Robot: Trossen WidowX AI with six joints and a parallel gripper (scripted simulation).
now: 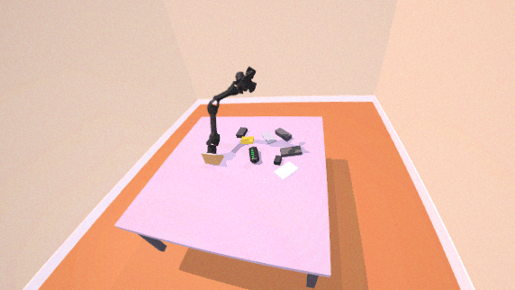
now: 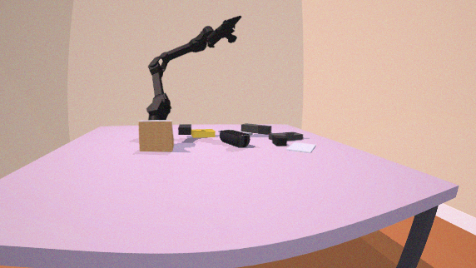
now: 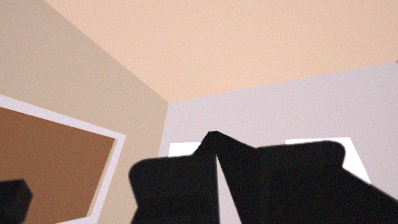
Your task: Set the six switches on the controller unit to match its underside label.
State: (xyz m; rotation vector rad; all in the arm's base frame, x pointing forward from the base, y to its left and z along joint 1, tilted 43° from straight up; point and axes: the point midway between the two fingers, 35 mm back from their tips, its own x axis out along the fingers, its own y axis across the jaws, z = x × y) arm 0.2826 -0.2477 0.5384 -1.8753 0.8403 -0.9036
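Now: gripper tip 59 cm above the small dark cube, 19 cm to the left of it and 12 cm short of it. Also, from my gripper tip: grey plate (60 cm below, 10 cm to the left, 3 cm ahead); flat dark module (59 cm below, 21 cm ahead, 9 cm to the right); yellow block (59 cm below, 15 cm behind, 6 cm to the left).
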